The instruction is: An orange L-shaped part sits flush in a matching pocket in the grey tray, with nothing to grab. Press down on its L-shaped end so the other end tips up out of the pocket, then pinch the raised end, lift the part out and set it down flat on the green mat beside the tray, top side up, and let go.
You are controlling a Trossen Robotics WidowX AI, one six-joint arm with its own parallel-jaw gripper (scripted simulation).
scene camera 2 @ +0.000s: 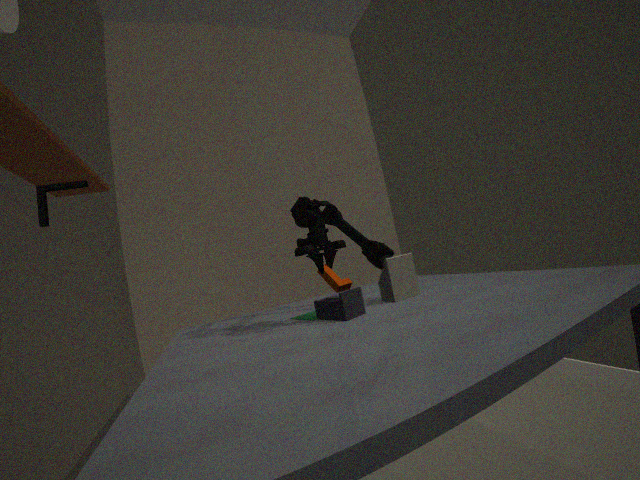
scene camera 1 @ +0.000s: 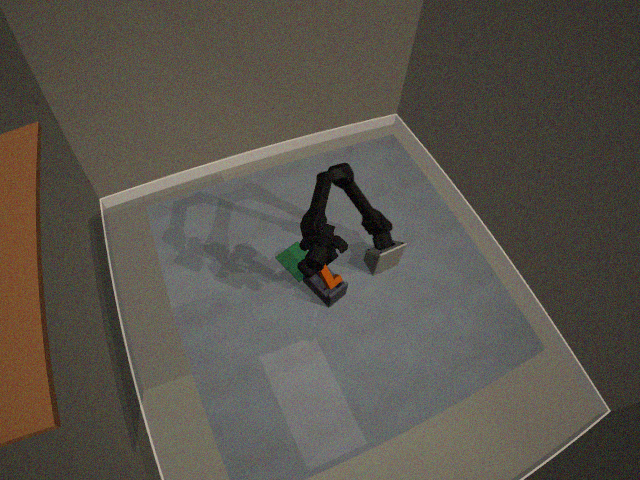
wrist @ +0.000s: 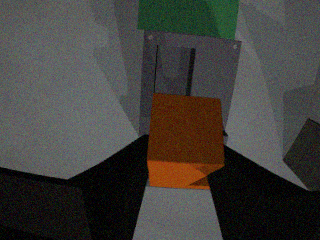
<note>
My gripper [scene camera 2: 326,272] carries an orange L-shaped part [wrist: 186,139].
My gripper shows as well in the wrist view [wrist: 178,145].
</note>
